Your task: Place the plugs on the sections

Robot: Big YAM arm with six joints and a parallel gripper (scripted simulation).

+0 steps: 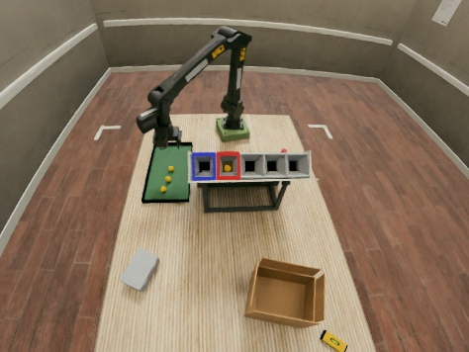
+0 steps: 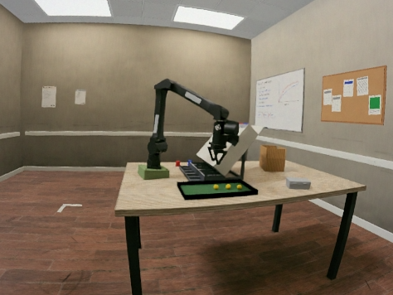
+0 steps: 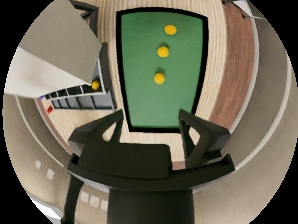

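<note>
My hand is 14 cm above the green marble tray and 2 cm to the left of it. Also, from my hand: yellow level: 77 cm ahead, 57 cm to the left, 14 cm below; white cover: 31 cm to the left, 12 cm ahead, 6 cm above; grey block: 49 cm ahead, 13 cm below, 7 cm to the right.
</note>
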